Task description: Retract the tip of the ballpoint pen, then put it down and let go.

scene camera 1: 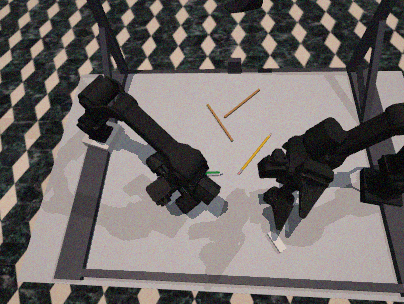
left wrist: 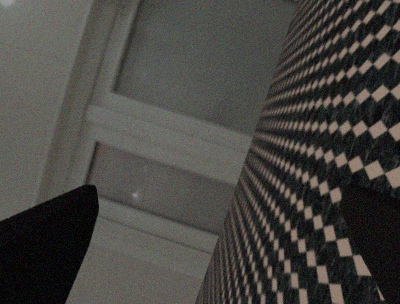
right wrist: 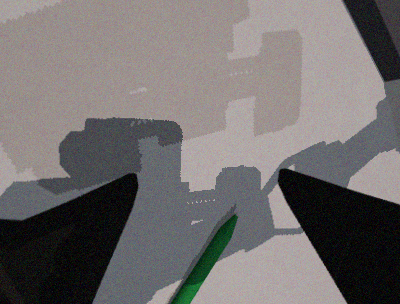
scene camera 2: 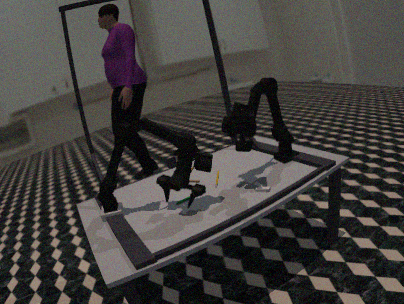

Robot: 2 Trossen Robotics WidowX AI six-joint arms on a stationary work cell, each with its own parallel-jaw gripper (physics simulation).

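Frame: origin at the left arm's base, x back, y left, z down, level; centimetres.
Seen in the pictures: left gripper, fingertip midpoint: [scene camera 1: 289,224] [left wrist: 221,197] [scene camera 2: 253,129]; right gripper, fingertip midpoint: [right wrist: 208,177] [scene camera 2: 177,204]; left arm's base at its link origin: [scene camera 1: 382,185] [scene camera 2: 286,152]; right arm's base at its link origin: [scene camera 1: 101,133] [scene camera 2: 111,208].
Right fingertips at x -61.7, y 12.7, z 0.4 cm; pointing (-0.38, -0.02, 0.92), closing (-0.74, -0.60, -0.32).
Pixels of each thing's top centre, then the offset from my right fingertips to it.
- green pen at its top centre: [scene camera 1: 196,173] [scene camera 2: 190,195] dz +1.2, dx +7.5, dy -6.9 cm
- yellow pencil at its top centre: [scene camera 1: 255,151] [scene camera 2: 217,177] dz +1.8, dx +24.6, dy -18.1 cm
- small white block at its top centre: [scene camera 1: 277,240] [scene camera 2: 262,187] dz +1.5, dx +34.1, dy +8.6 cm
The green pen [scene camera 1: 213,173] [scene camera 2: 184,200] [right wrist: 207,252] lies on the table, partly hidden under the right arm in scene camera 1. In the right wrist view its pointed green end lies below and between the fingertips. Whether its writing tip is out cannot be told. My right gripper [scene camera 1: 184,196] [scene camera 2: 178,203] [right wrist: 208,177] is open and empty, pointing down above the table close to the pen. My left gripper [scene camera 1: 291,226] [left wrist: 221,197] is open and empty, held raised at the right; its wrist view shows wall and checkered floor between the fingers.
A yellow pencil [scene camera 1: 255,154] [scene camera 2: 217,178] lies right of the pen. Two brown sticks [scene camera 1: 220,123] [scene camera 1: 242,103] lie farther back. A small white block [scene camera 1: 276,243] [scene camera 2: 263,188] lies at the front right. A person [scene camera 2: 122,60] in purple stands behind the table.
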